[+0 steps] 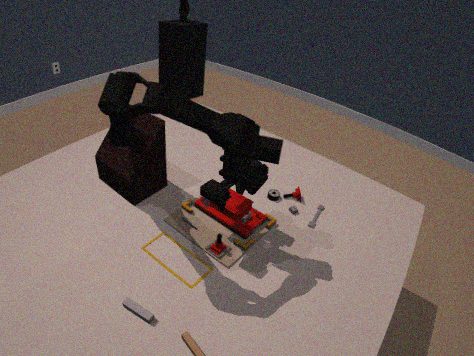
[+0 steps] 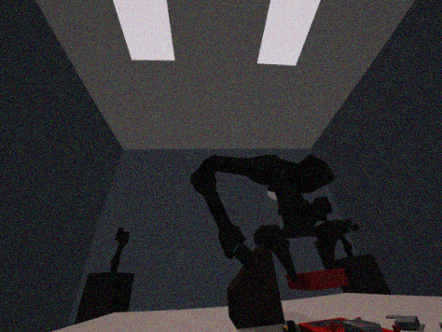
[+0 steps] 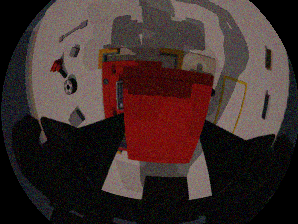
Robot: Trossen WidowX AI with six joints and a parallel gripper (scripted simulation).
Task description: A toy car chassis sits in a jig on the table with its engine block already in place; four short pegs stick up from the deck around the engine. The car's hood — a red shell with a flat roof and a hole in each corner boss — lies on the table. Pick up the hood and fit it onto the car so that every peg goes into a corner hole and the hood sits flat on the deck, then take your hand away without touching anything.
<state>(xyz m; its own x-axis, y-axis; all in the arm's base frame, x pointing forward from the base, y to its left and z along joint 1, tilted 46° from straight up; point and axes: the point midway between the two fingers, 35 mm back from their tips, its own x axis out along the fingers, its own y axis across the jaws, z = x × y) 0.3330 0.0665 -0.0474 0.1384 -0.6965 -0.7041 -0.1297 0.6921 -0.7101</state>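
The grey engine block lies 10 mm behind my gripper tip, 60 mm to the left of it and 90 mm below it. The rest, counted from my gripper tip: wheel 20 mm behind, 230 mm to the left, 100 mm below; then wooden bar 210 mm ahead, 300 mm to the right, 100 mm below; then red hood right at my gripper tip.
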